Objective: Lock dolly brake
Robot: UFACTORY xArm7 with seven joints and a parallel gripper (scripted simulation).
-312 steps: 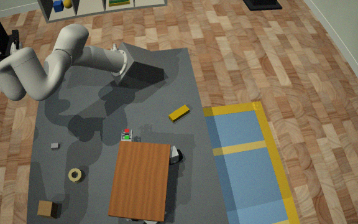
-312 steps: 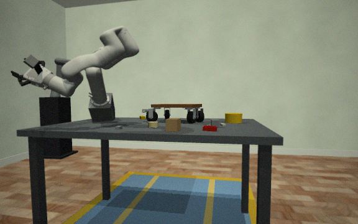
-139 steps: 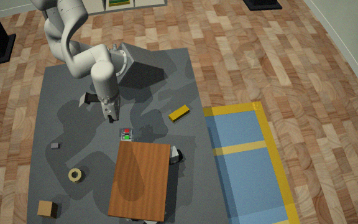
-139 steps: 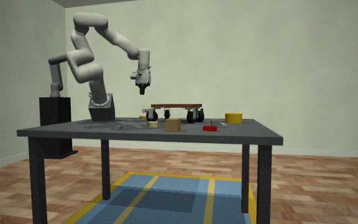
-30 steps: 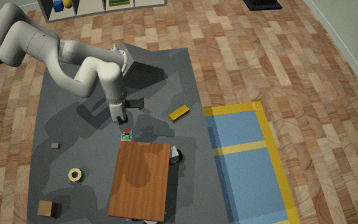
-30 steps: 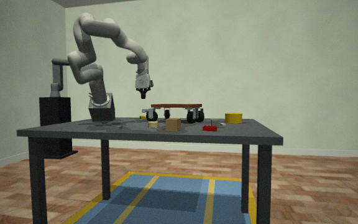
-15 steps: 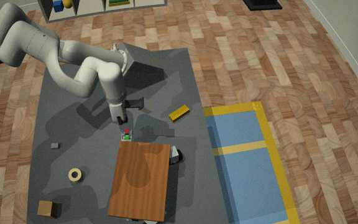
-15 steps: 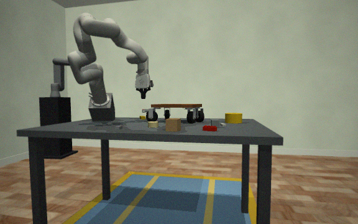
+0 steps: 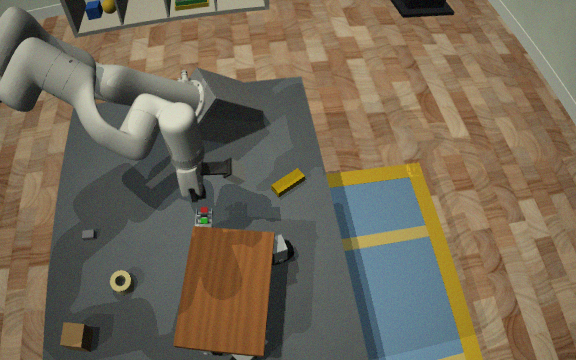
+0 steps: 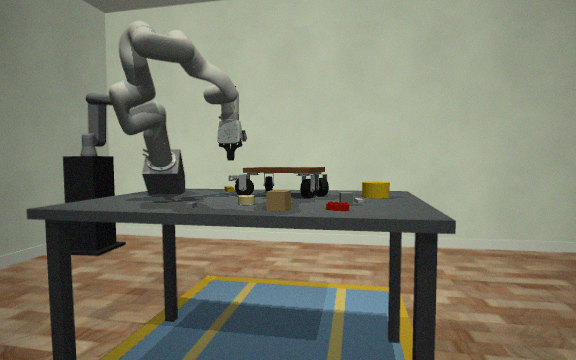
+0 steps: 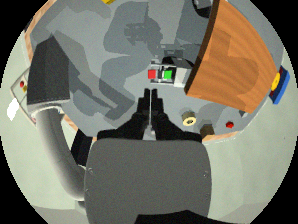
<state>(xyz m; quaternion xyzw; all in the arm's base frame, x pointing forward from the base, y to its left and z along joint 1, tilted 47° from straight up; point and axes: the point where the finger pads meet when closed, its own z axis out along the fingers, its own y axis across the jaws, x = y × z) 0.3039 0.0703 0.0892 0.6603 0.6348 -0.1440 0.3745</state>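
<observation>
Now: the brake pedal 9 cm below my hand and 2 cm ahead of it. The rest, counted from my hand: small grey block 36 cm to the right, 17 cm below, 4 cm behind; then cardboard cube 39 cm to the right, 27 cm ahead, 15 cm below; then yellow bar 24 cm to the left, 17 cm below, 8 cm behind.
</observation>
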